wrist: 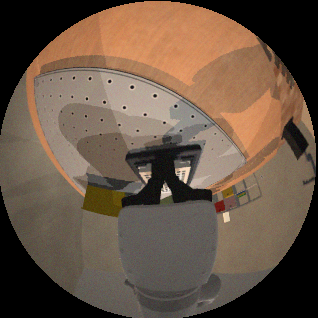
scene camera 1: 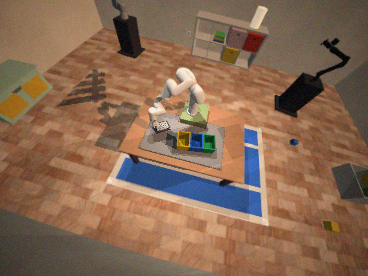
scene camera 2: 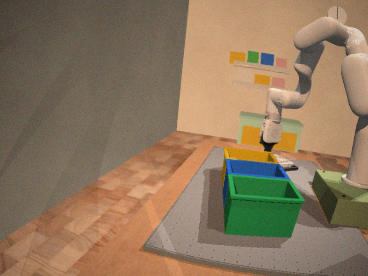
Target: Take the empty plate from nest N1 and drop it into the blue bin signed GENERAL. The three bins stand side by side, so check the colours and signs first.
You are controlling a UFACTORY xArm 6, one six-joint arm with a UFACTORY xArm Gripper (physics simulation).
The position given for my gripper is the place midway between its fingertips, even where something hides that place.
Observation:
I see my gripper [wrist: 162,154] and a dark nest [wrist: 176,152].

